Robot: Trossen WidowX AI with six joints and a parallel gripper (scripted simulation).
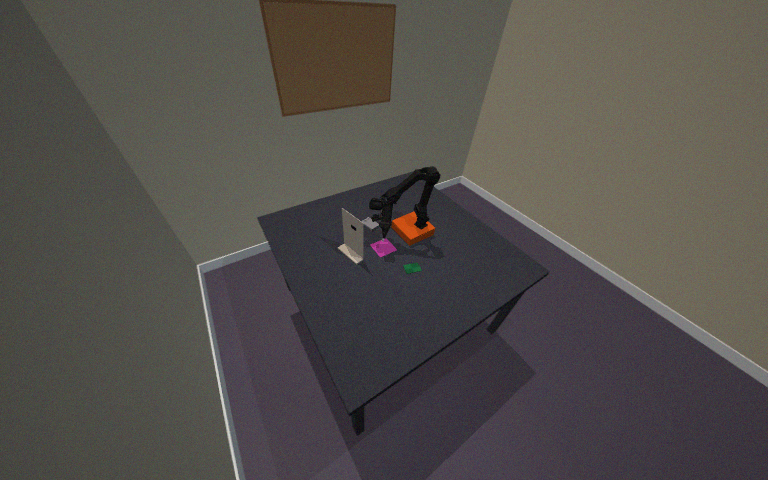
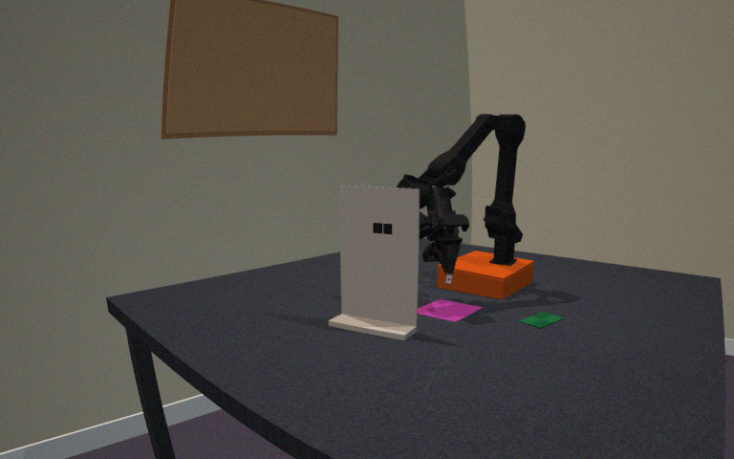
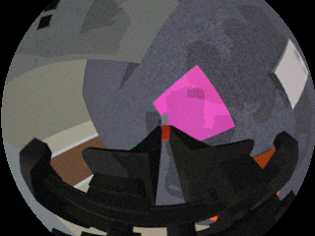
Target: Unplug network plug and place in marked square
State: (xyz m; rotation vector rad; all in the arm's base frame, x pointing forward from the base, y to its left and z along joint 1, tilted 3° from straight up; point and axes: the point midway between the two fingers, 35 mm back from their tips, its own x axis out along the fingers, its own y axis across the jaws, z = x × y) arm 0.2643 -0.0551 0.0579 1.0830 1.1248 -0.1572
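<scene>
The magenta square lies 8 cm below my gripper tip. Round my gripper tip: upright grey panel (16 cm ahead, 8 cm to the right, 4 cm above).
</scene>
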